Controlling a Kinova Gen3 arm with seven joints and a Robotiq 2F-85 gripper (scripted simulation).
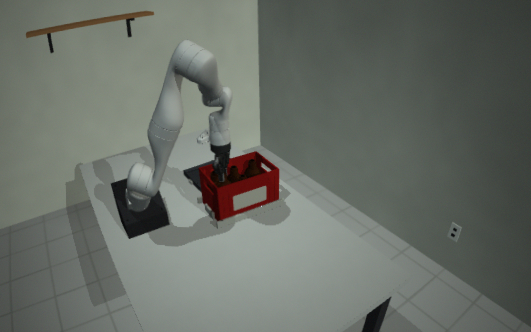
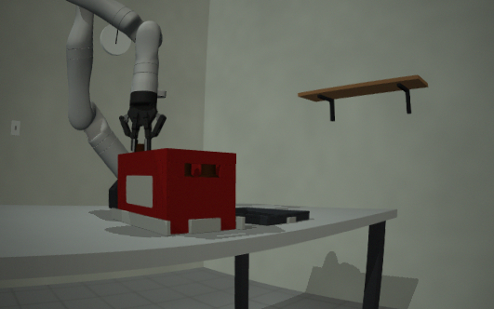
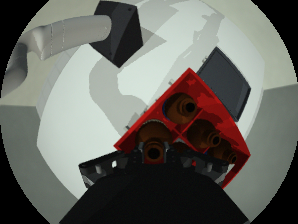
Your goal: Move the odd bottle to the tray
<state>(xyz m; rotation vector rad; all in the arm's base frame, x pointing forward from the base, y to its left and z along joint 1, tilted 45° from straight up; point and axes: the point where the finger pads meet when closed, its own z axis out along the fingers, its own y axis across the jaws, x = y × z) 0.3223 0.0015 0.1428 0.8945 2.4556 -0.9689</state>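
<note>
Right now my hand is 9 cm short of the red crate, 5 cm to the right of it and 11 cm above it. Round my hand: dark tray 8 cm ahead, 33 cm to the left, 18 cm below.
</note>
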